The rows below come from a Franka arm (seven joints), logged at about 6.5 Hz.
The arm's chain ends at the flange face. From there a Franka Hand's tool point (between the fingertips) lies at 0.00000 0.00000 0.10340 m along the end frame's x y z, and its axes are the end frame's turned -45 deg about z.
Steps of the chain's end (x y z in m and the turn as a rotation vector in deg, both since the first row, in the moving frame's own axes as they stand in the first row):
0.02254, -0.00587, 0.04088, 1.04, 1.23, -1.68
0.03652, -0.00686, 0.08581, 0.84, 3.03, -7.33
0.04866, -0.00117, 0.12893, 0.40, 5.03, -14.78
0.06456, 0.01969, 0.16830, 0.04, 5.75, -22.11
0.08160, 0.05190, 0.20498, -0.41, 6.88, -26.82
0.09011, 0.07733, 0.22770, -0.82, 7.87, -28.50
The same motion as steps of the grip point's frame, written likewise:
0.02299, 0.01199, 0.04084, -0.13, 1.61, -1.68
0.03578, 0.02344, 0.08565, -1.55, 2.74, -7.33
0.04284, 0.03853, 0.12853, -3.27, 3.84, -14.78
0.04031, 0.06526, 0.16779, -4.04, 4.09, -22.11
0.03107, 0.10145, 0.20425, -5.15, 4.57, -26.82
0.02034, 0.12681, 0.22674, -6.14, 4.99, -28.50

